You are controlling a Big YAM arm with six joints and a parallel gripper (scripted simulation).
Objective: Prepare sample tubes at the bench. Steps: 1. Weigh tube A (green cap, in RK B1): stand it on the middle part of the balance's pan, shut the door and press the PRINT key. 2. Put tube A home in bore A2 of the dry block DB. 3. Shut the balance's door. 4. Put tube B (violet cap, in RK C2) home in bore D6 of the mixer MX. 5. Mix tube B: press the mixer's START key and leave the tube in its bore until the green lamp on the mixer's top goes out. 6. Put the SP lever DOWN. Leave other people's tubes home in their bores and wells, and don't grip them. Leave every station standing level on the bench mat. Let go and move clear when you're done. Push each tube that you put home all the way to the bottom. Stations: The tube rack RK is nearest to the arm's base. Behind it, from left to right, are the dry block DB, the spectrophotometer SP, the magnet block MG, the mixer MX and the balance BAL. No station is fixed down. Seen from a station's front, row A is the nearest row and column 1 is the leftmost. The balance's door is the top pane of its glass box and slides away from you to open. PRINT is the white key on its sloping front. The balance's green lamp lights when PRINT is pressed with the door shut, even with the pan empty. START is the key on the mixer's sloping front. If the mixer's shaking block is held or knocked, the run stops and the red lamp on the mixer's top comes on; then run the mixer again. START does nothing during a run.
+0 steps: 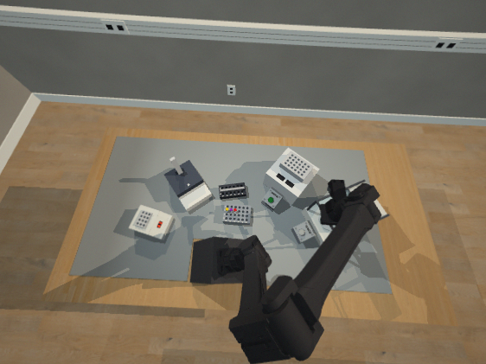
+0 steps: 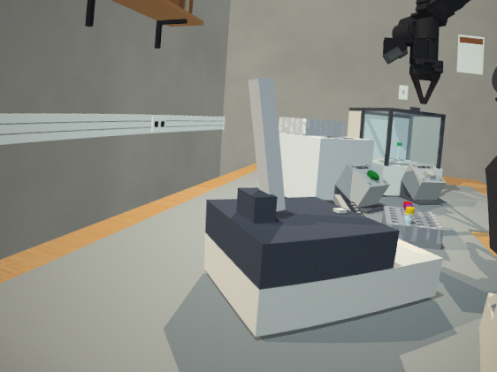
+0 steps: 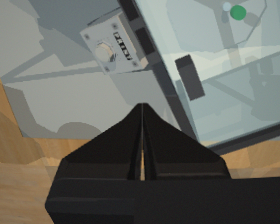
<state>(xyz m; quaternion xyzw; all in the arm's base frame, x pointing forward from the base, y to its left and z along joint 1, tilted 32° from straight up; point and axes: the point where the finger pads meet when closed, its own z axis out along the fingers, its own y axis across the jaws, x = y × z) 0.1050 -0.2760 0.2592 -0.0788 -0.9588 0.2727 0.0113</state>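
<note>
My gripper is now 170 mm above the print key, 50 mm to the right of it and 20 mm past it. The rest, counted from my hand: eight-sided pan 160 mm below, 90 mm to the right, 30 mm ahead; balance door 60 mm to the right, 30 mm below, 20 mm ahead; green start key 170 mm to the left, 170 mm below, 150 mm ahead.
</note>
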